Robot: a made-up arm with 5 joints. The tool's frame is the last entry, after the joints.
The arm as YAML. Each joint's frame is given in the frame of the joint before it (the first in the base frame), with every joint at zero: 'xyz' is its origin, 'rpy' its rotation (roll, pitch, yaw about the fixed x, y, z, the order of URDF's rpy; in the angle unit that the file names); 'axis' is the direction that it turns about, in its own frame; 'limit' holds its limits. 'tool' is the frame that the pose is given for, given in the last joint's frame.
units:
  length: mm
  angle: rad
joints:
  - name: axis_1
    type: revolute
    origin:
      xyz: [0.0, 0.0, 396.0]
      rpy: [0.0, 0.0, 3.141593]
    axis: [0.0, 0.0, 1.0]
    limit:
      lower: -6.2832
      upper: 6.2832
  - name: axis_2
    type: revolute
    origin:
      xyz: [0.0, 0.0, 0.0]
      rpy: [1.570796, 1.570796, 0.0]
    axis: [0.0, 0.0, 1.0]
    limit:
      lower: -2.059
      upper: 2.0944
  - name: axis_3
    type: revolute
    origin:
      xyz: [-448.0, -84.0, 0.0]
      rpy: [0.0, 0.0, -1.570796]
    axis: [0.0, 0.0, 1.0]
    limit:
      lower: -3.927
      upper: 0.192
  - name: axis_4
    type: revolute
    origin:
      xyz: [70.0, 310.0, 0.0]
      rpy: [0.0, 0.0, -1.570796]
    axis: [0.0, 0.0, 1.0]
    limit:
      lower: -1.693
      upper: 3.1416
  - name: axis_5
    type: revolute
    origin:
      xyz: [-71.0, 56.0, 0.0]
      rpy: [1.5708, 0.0, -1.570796]
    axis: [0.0, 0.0, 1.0]
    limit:
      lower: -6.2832
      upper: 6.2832
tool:
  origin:
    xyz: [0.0, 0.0, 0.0]
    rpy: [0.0, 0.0, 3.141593]
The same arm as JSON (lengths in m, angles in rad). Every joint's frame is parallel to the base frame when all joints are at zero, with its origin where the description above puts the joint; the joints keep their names.
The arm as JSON. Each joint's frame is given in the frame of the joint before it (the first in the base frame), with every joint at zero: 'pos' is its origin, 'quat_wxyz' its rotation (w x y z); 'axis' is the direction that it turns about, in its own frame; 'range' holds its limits. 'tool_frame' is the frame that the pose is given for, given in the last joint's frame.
{
  "length_unit": "m",
  "angle_unit": "rad",
  "joints": [
    {
      "joint": "axis_1",
      "pos": [
        0.0,
        0.0,
        0.396
      ],
      "quat_wxyz": [
        1.0,
        0.0,
        0.0,
        0.0
      ],
      "axis": "+z",
      "range": [
        -6.2832,
        6.2832
      ]
    },
    {
      "joint": "axis_2",
      "pos": [
        0.0,
        0.0,
        0.0
      ],
      "quat_wxyz": [
        1.0,
        0.0,
        0.0,
        0.0
      ],
      "axis": "+y",
      "range": [
        -2.059,
        2.0944
      ]
    },
    {
      "joint": "axis_3",
      "pos": [
        0.084,
        0.0,
        0.448
      ],
      "quat_wxyz": [
        1.0,
        0.0,
        0.0,
        0.0
      ],
      "axis": "+y",
      "range": [
        -3.927,
        0.192
      ]
    },
    {
      "joint": "axis_4",
      "pos": [
        0.07,
        0.0,
        -0.31
      ],
      "quat_wxyz": [
        1.0,
        0.0,
        0.0,
        0.0
      ],
      "axis": "+y",
      "range": [
        -1.693,
        3.1416
      ]
    },
    {
      "joint": "axis_5",
      "pos": [
        0.056,
        0.0,
        -0.071
      ],
      "quat_wxyz": [
        1.0,
        0.0,
        0.0,
        0.0
      ],
      "axis": "-z",
      "range": [
        -6.2832,
        6.2832
      ]
    }
  ],
  "tool_frame": {
    "pos": [
      0.0,
      0.0,
      0.0
    ],
    "quat_wxyz": [
      0.000002,
      1.0,
      0.0,
      -0.000001
    ]
  }
}

